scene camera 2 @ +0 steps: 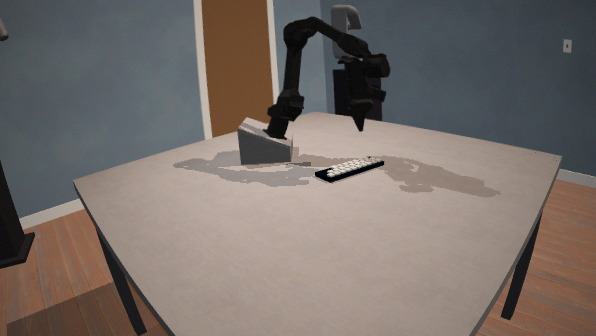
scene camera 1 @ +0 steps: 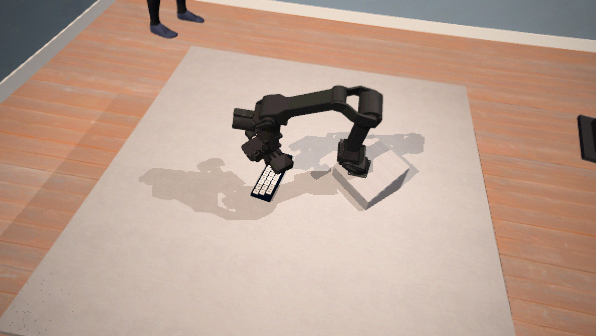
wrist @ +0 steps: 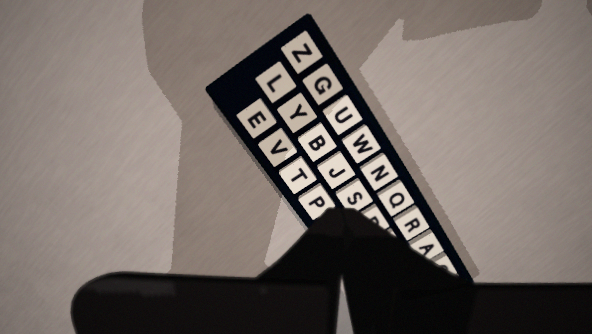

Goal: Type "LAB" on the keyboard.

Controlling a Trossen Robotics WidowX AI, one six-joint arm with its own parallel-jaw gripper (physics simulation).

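Seen in the pictures: gripper, fingertip midpoint: (scene camera 2: 360, 131) (scene camera 1: 267, 164) (wrist: 339, 221); arm's base, link origin: (scene camera 2: 274, 134) (scene camera 1: 359, 167).
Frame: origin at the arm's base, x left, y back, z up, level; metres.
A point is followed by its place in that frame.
A dark keyboard (scene camera 1: 261, 198) {z -0.065, x 0.211, y -0.261 m} (scene camera 2: 350, 171) {z -0.061, x 0.076, y -0.307 m} (wrist: 235, 80) {z -0.062, x 0.203, y -0.249 m} with pale letter keys lies flat on the table. In the wrist view the L key (wrist: 275, 82) {z -0.057, x 0.191, y -0.267 m} is near its far end, the B key (wrist: 317, 142) {z -0.057, x 0.151, y -0.270 m} is in the middle row, and the A key (wrist: 426, 248) {z -0.057, x 0.056, y -0.295 m} is low on the right, partly beside the finger. My gripper (scene camera 2: 360, 130) {z 0.035, x 0.147, y -0.268 m} (wrist: 339, 221) {z 0.035, x 0.147, y -0.268 m} is shut and empty. Its tips are well above the table in scene camera 2. In the wrist view they overlap the keys below P and S and hide the keyboard's near part. In scene camera 1 the arm covers the keyboard's upper end.
The arm's base stands on a pale wedge-shaped block (scene camera 1: 371, 185) {z -0.005, x 0.050, y 0.058 m} (scene camera 2: 265, 151) {z -0.036, x -0.057, y -0.043 m} on the grey table (scene camera 1: 300, 275) {z -0.075, x 0.393, y -0.042 m} (scene camera 2: 300, 240) {z -0.075, x -0.215, y -0.526 m}. In scene camera 1 a person's feet (scene camera 1: 164, 30) show on the floor beyond the table. A dark stand (scene camera 2: 10, 225) is at the left in scene camera 2.
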